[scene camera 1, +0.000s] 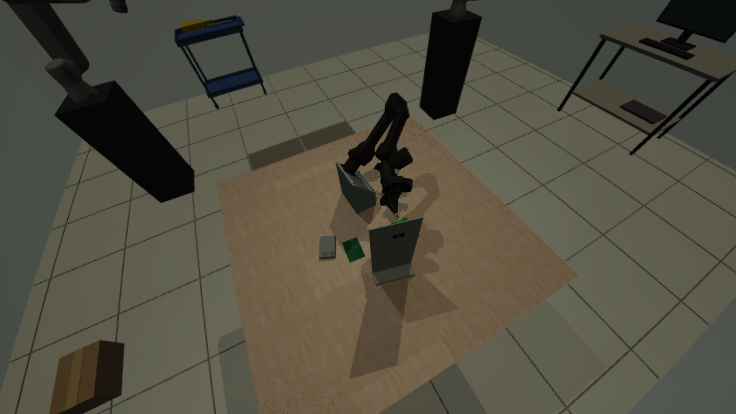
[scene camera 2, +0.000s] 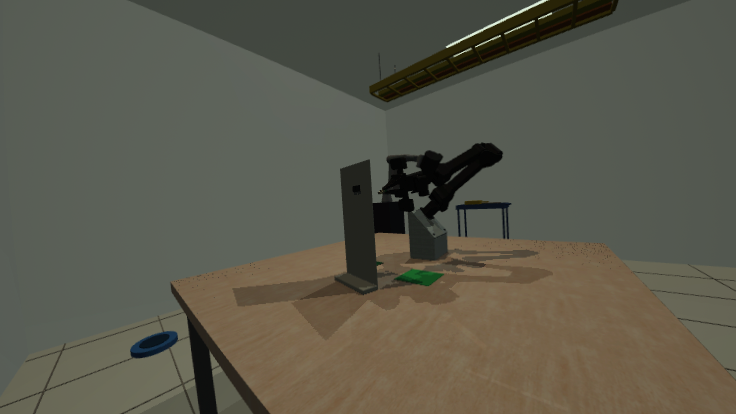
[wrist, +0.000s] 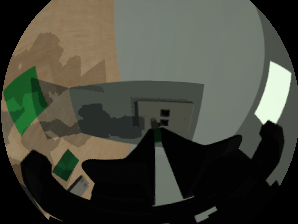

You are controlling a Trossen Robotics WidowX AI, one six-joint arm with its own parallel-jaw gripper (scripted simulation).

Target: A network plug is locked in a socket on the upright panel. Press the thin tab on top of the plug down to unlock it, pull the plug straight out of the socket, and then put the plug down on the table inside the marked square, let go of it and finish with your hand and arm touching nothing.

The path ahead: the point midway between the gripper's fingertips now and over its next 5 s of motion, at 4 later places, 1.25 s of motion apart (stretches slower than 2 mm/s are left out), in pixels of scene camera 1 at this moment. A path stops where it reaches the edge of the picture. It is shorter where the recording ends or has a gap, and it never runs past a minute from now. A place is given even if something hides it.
My gripper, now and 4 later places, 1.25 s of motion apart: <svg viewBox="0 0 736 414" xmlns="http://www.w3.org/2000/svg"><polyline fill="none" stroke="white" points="395,213 404,223 404,226 403,229 400,225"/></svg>
